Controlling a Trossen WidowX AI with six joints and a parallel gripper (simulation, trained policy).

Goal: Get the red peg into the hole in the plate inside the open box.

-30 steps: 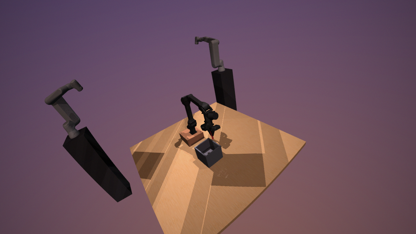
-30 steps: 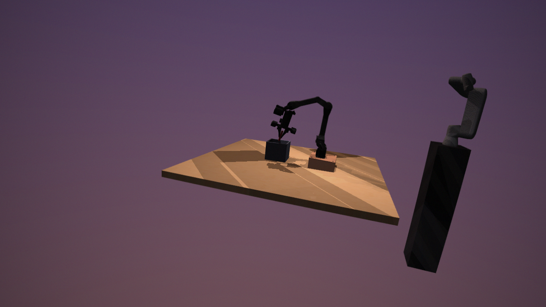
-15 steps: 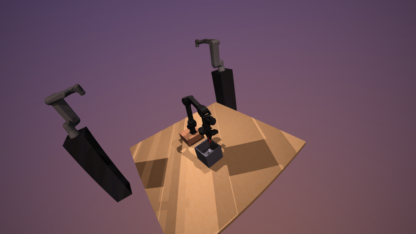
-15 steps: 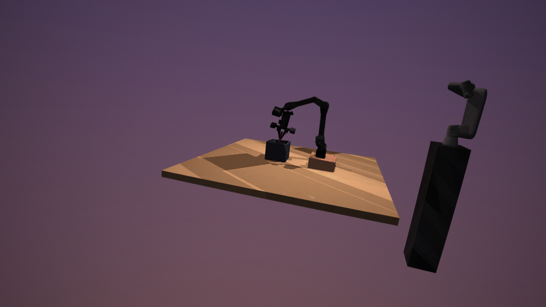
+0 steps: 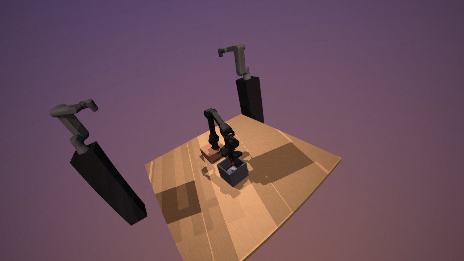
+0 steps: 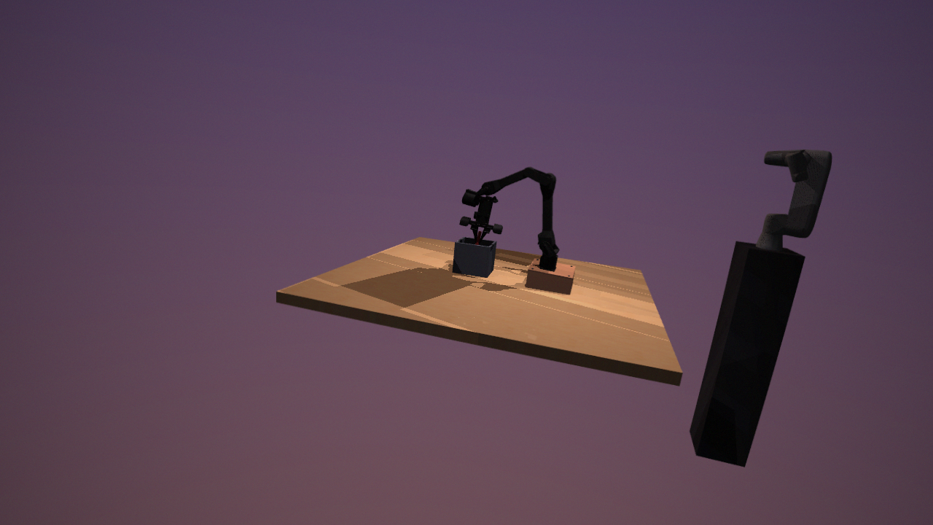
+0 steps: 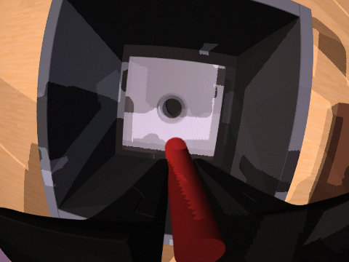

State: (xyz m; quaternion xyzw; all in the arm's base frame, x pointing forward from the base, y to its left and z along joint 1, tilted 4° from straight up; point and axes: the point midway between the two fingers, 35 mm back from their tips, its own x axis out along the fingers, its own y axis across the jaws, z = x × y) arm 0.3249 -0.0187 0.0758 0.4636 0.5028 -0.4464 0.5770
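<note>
My gripper tip is now 1 cm below the red peg. Round my gripper tip: grey plate 1 cm ahead, 2 cm to the right, 9 cm below.
</note>
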